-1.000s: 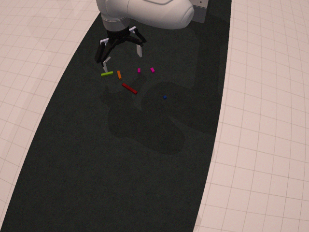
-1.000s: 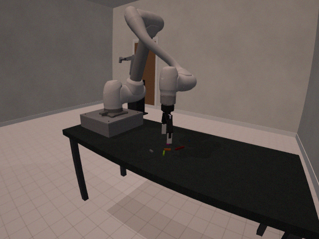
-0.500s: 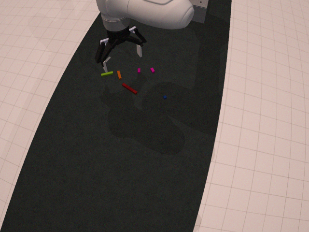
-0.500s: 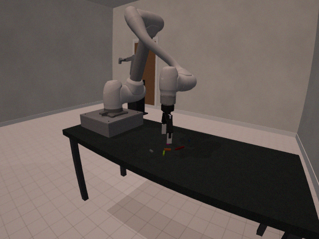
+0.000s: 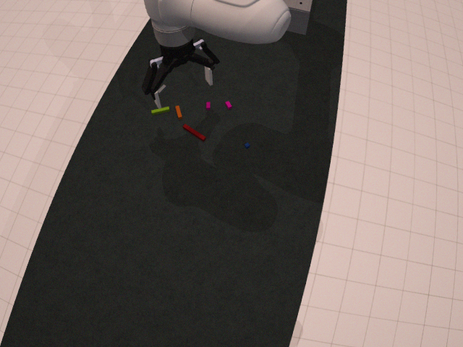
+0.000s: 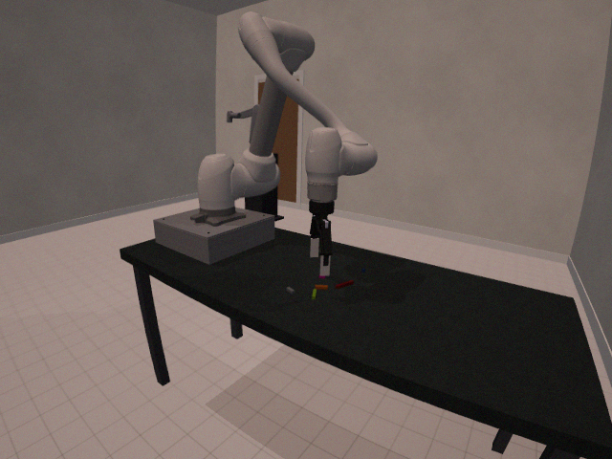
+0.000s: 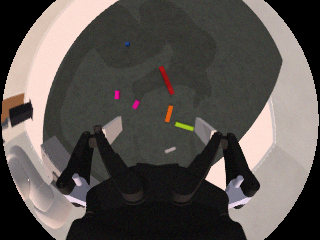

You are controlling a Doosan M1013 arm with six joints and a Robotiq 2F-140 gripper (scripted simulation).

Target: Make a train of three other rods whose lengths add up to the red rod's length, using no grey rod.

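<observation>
Right now the blue rod is 70 mm ahead of my hand, 190 mm to the left of it and 70 mm below it. From my hand the other things lie so: red rod: 70 mm ahead, 50 mm to the left, 70 mm below; lime rod: 30 mm ahead, 70 mm to the right, 70 mm below; orange rod: 20 mm ahead, 10 mm to the right, 70 mm below.
</observation>
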